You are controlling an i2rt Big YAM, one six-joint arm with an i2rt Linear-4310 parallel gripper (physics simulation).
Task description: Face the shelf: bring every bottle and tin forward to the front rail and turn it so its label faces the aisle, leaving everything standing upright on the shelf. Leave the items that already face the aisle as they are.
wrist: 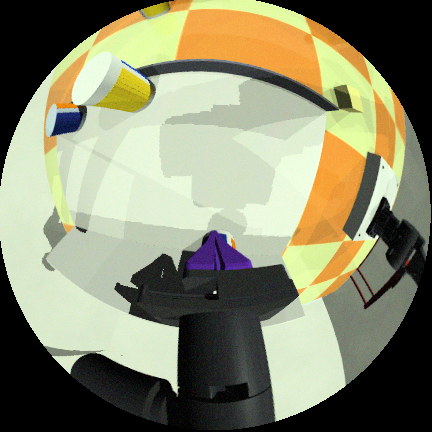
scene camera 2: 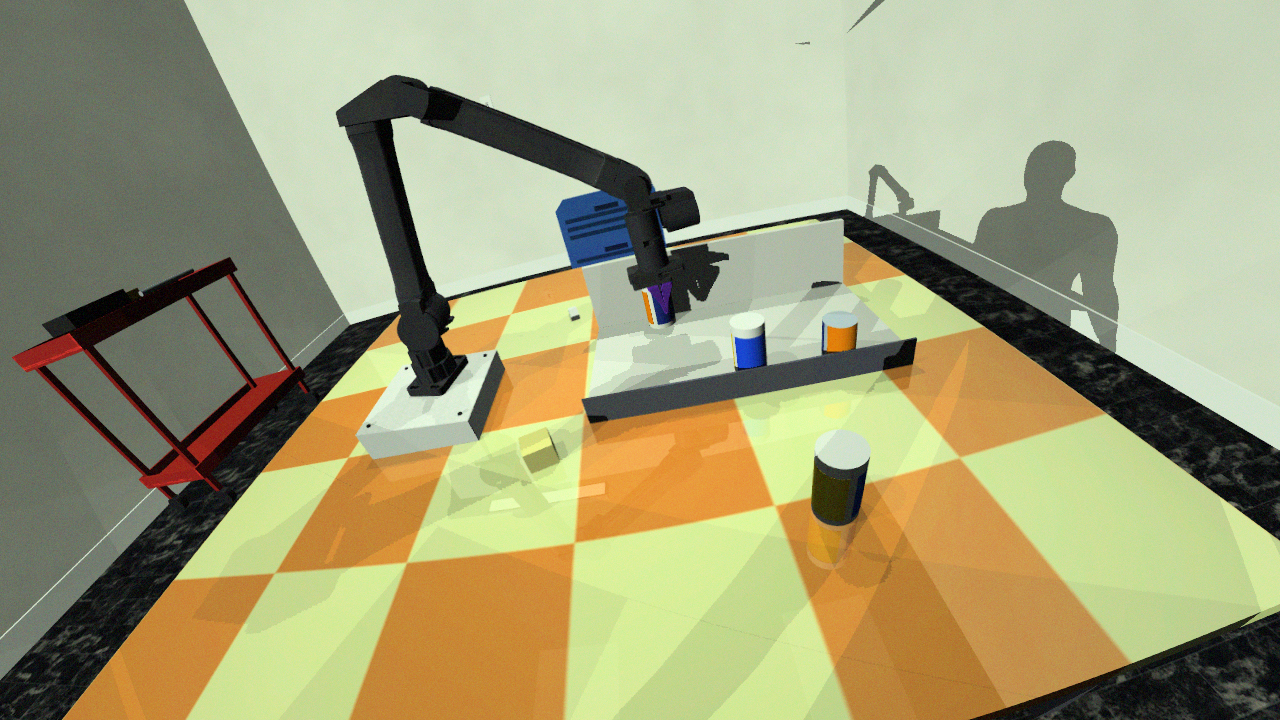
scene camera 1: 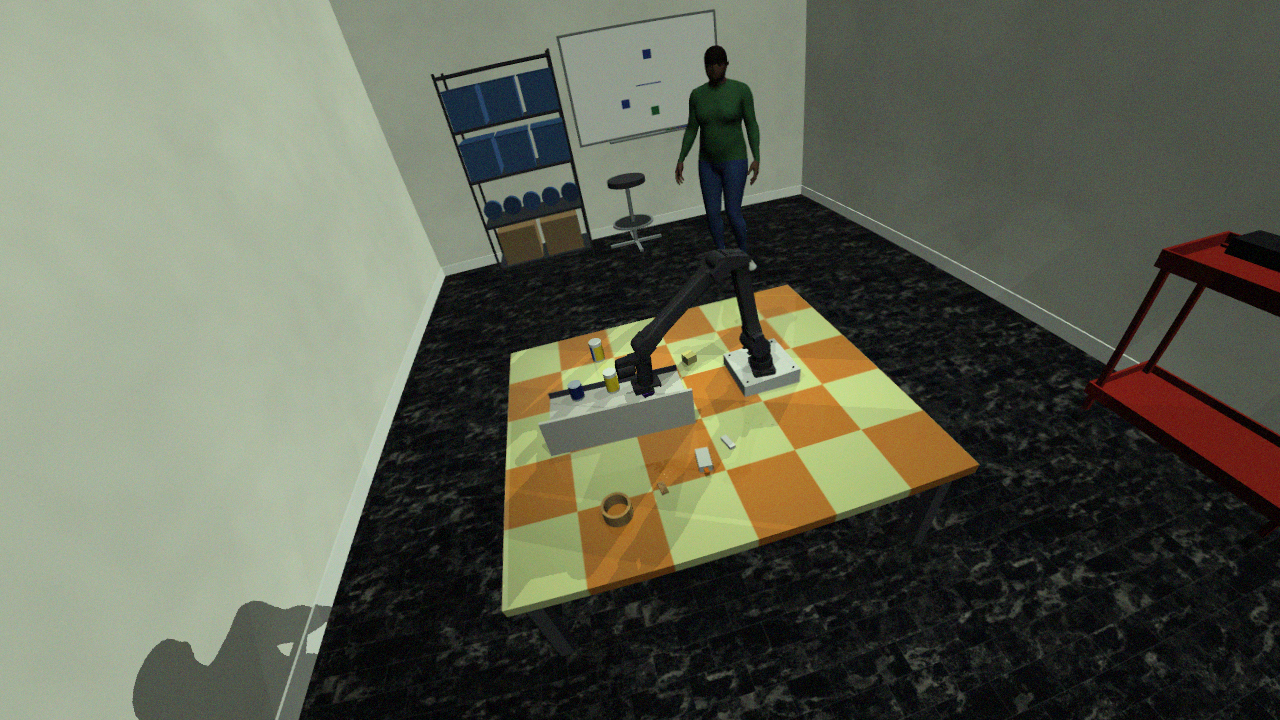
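Pixels of known places: gripper, fingertip midpoint: (wrist: 212,234) (scene camera 2: 666,312); arm's base, link origin: (wrist: 377,217) (scene camera 2: 439,377) (scene camera 1: 761,366).
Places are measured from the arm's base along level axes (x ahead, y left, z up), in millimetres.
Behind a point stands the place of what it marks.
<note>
The low shelf has a white back panel (scene camera 2: 760,250) {x 662, y 238, z 71 mm} (scene camera 1: 617,428) {x 579, y 239, z 6 mm} and a dark front rail (scene camera 2: 760,385) {x 619, y -64, z -41 mm} (wrist: 200,65) {x 527, y -72, z -20 mm}. My gripper (scene camera 2: 661,298) {x 462, y 126, z 12 mm} (wrist: 212,234) {x 462, y 126, z 12 mm} is shut, its purple fingertips together in front of a blue, white and orange can (scene camera 2: 662,317) {x 448, y 152, z -11 mm} near the back panel; the can is largely hidden in the wrist view, and whether it leans is unclear. A white-capped bottle (scene camera 2: 749,347) {x 606, y -57, z 28 mm} (scene camera 1: 611,383) {x 604, y -4, z 19 mm} (wrist: 125,87) {x 582, y -21, z 26 mm} stands by the rail, blue label outward, yellow behind. A short tin (scene camera 2: 841,336) {x 751, y -40, z 19 mm} (scene camera 1: 575,390) {x 750, y 15, z 23 mm} (wrist: 69,120) {x 729, y -4, z 2 mm} stands there too, orange side outward.
Another white-capped yellow and blue bottle (scene camera 2: 838,490) {x 678, y -319, z 6 mm} (scene camera 1: 597,351) {x 678, y -264, z 3 mm} stands upright on the checkered table outside the rail. A yellowish block (scene camera 2: 537,451) {x 286, y -199, z -22 mm} (scene camera 1: 689,359) {x 275, y -150, z -29 mm} (wrist: 346,98) {x 293, y -162, z -30 mm} lies near the arm's base. A ring (scene camera 1: 605,516) {x 615, y 588, z -10 mm} and a small white box (scene camera 1: 703,457) {x 292, y 391, z -31 mm} lie behind the shelf.
</note>
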